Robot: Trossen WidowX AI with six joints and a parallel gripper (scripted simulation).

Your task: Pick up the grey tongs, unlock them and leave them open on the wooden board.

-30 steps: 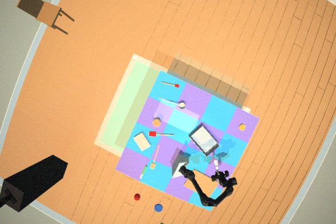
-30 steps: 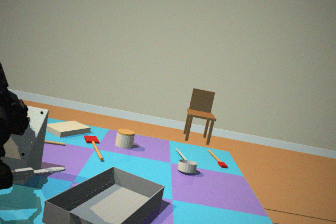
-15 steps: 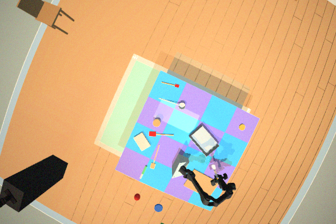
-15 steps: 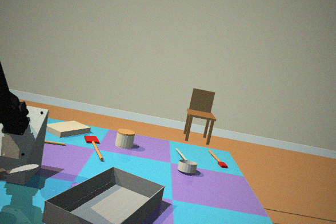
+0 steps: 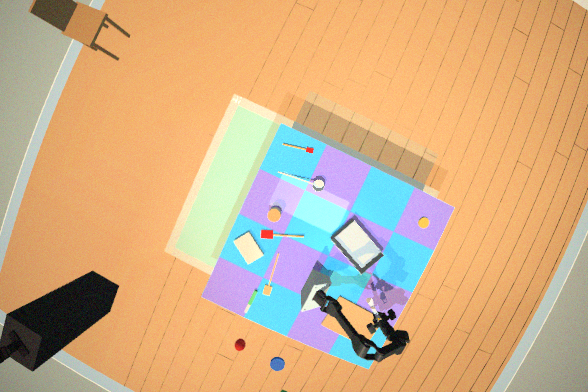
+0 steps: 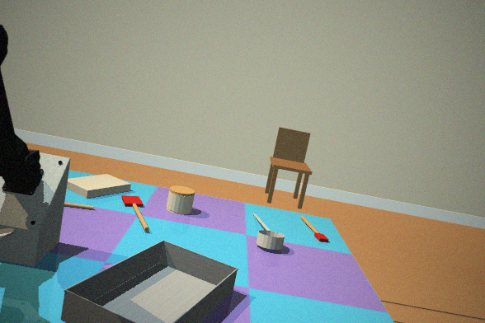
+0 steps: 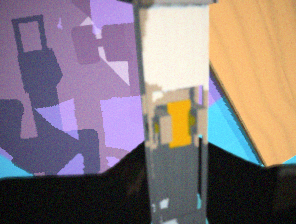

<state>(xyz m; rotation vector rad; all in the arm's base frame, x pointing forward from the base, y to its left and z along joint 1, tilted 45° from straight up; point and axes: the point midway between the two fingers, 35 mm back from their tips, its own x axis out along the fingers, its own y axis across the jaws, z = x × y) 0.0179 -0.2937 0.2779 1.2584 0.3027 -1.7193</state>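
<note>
My gripper tip is 180 mm past the wooden board, 40 mm to the right of it and 100 mm above it. Also, from my gripper tip: yellow lock piece: 20 mm behind, 30 mm to the right, 30 mm above; lidded canister: 290 mm ahead, 830 mm to the left, 70 mm below; roasting tin: 320 mm ahead, 260 mm to the left, 80 mm below.
</note>
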